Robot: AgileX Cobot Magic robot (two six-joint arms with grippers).
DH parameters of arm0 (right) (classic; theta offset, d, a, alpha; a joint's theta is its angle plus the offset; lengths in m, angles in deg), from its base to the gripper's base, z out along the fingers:
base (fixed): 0 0 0 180
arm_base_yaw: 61.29 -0.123 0 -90
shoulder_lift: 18.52 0 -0.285 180
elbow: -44.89 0 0.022 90
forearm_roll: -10.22 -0.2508 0 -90
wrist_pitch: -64.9 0 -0.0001 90
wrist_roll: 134.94 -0.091 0 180
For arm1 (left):
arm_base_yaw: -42.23 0.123 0 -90
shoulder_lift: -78.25 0 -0.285 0
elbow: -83.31 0 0.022 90
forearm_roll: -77.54 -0.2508 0 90
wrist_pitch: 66.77 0 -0.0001 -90
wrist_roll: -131.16 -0.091 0 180
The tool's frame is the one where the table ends.
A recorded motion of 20 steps. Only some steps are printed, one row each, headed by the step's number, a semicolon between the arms.
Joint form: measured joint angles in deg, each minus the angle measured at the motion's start. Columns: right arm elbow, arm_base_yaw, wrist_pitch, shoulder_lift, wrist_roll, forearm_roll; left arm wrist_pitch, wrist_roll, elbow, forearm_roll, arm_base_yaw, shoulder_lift.
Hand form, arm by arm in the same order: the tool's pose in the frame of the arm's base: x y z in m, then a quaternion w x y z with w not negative. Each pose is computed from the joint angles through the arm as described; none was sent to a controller.
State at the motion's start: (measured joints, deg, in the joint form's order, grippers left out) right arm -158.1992 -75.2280 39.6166 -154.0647 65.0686 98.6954; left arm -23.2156 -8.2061 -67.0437 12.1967 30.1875 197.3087
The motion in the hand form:
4: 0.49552 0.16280 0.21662 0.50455 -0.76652 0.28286 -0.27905; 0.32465 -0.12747 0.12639 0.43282 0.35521 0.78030 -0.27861
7: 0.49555 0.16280 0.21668 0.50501 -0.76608 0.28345 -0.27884; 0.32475 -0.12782 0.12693 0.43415 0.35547 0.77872 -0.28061
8: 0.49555 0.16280 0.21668 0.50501 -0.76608 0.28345 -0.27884; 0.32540 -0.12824 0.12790 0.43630 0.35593 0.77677 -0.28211
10: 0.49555 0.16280 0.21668 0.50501 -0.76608 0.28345 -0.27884; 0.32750 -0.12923 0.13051 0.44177 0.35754 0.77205 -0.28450
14: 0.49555 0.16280 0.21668 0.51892 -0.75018 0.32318 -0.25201; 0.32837 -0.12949 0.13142 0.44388 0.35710 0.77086 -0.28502
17: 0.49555 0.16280 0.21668 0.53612 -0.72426 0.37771 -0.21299; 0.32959 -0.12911 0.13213 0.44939 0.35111 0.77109 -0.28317
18: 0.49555 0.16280 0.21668 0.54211 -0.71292 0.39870 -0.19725; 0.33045 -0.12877 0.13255 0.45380 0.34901 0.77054 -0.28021
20: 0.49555 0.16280 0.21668 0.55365 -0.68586 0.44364 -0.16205; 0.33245 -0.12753 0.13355 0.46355 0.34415 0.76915 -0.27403
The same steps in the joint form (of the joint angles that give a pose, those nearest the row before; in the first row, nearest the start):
4: 0.00 0.00 0.08 0.00 0.00 0.00; 0.00 0.00 0.00 -0.02 0.00 0.00
7: 0.00 0.00 0.08 0.00 0.00 -0.10; 0.31 0.00 -0.05 -0.02 0.00 0.00
8: 0.00 0.00 0.08 0.00 0.00 -0.10; 0.57 0.00 -0.23 -0.02 0.00 0.00
10: 0.00 0.00 0.08 0.00 0.00 -0.10; 1.06 0.00 -0.79 -0.07 0.00 0.00
14: 0.00 0.00 0.08 0.00 -6.00 -0.10; 1.18 0.00 -0.99 0.04 0.00 0.00
17: 0.00 0.00 0.08 0.00 -14.48 -0.10; 1.18 -0.66 -0.99 1.34 0.00 0.00
18: 0.00 0.00 0.08 0.00 -17.82 -0.10; 1.13 -1.44 -0.99 2.25 0.00 0.00
20: 0.00 0.00 0.08 0.00 -25.18 -0.10; 1.13 -3.10 -0.99 4.16 0.10 0.00

